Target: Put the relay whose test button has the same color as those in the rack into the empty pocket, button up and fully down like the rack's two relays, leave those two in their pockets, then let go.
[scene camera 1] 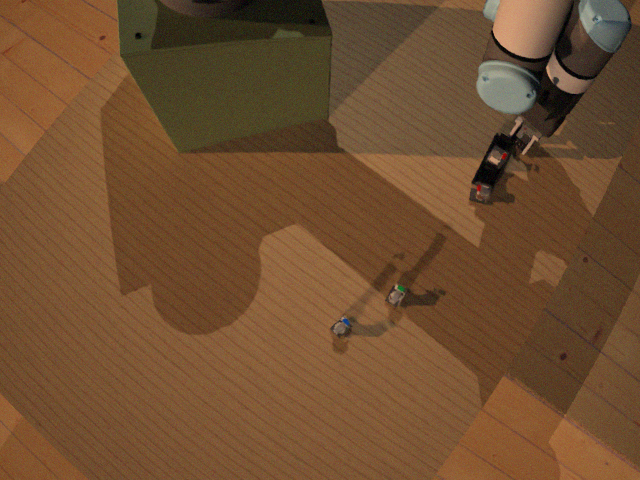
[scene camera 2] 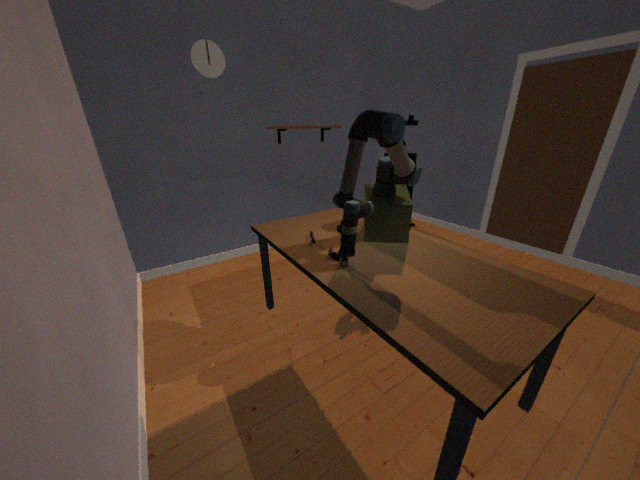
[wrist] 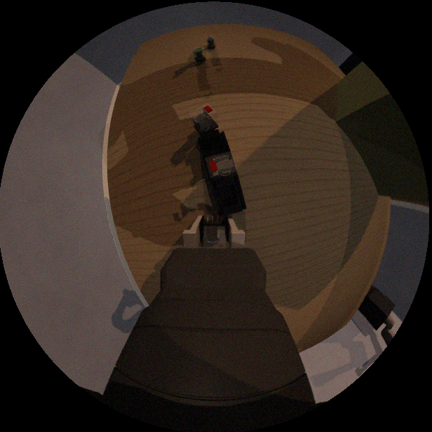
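Pixels of known places: gripper, fingertip midpoint: (scene camera 1: 518, 143) (scene camera 2: 343, 263); arm's base, origin of the base link: (scene camera 2: 383, 192).
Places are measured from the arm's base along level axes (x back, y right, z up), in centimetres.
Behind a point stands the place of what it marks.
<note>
The black rack (scene camera 1: 489, 173) @(x -46.5, y -12.3, z -28.3 cm) (wrist: 232, 192) lies on the table. A relay with a red test button (scene camera 1: 497, 156) @(x -45.8, y -13.6, z -23.9 cm) (wrist: 221, 165) stands in its middle, button up. Another red-button relay (scene camera 1: 481, 192) @(x -46.8, y -6.6, z -24.4 cm) (wrist: 204, 122) stands at its far end in the wrist view; its seating is unclear there. The rack's near end in the wrist view looks dark and unfilled. My gripper (scene camera 1: 518, 144) @(x -48.0, y -20.8, z -28.1 cm) (scene camera 2: 343, 260) @(x -48.0, y -20.8, z -28.1 cm) (wrist: 214, 223) is shut on a clear-bodied relay (wrist: 212, 235) just off that near end. This relay lies on its side, pins towards the rack. A faint reddish patch shows at its back; its button is mostly hidden.
A green-button relay (scene camera 1: 396, 295) @(x -45.0, y 15.2, z -24.4 cm) (wrist: 199, 54) and a blue-button relay (scene camera 1: 341, 327) @(x -41.2, y 23.9, z -24.4 cm) (wrist: 211, 43) stand farther off on the wooden table (scene camera 1: 232, 392) @(x -33.9, y 42.0, z -28.6 cm) (scene camera 2: 465, 310) @(x -31.5, y -78.4, z -28.6 cm). The green robot pedestal (scene camera 1: 248, 93) @(x -10.7, y 5.9, z -14.3 cm) (scene camera 2: 386, 222) @(x -8.4, y -12.1, z -15.2 cm) is at one side.
</note>
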